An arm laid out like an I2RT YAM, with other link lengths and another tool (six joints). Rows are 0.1 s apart.
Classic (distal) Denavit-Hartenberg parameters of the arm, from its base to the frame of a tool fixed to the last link. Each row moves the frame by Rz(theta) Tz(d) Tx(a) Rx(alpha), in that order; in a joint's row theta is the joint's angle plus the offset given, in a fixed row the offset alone. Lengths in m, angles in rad.
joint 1: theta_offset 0, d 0.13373, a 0.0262, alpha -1.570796
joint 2: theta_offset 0, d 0, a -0.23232, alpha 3.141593
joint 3: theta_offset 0.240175, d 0, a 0.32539, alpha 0
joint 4: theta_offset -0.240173, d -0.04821, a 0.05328, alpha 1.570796
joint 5: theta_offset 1.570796, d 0.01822, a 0, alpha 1.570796
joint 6: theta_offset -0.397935, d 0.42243, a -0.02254, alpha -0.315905
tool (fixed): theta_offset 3.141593, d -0.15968, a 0, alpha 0
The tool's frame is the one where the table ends.
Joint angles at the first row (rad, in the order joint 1, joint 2, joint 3, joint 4, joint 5, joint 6):
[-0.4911, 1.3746, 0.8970, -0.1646, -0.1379, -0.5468]
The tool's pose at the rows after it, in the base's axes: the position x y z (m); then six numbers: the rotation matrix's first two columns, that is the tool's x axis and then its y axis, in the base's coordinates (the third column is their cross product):
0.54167 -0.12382 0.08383 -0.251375 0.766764 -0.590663 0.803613 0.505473 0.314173
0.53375 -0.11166 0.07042 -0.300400 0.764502 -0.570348 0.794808 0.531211 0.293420
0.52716 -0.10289 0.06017 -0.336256 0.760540 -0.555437 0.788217 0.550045 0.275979
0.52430 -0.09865 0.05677 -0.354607 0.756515 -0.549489 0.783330 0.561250 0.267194
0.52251 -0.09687 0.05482 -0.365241 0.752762 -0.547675 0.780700 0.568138 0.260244
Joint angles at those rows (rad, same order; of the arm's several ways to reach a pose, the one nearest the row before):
[-0.4908, 1.3747, 0.8902, -0.1810, -0.1669, -0.5716]
[-0.4908, 1.3746, 0.8772, -0.2104, -0.1932, -0.5991]
[-0.4896, 1.3746, 0.8669, -0.2325, -0.2085, -0.6208]
[-0.4889, 1.3746, 0.8661, -0.2466, -0.2161, -0.6338]
[-0.4889, 1.3747, 0.8662, -0.2550, -0.2188, -0.6434]

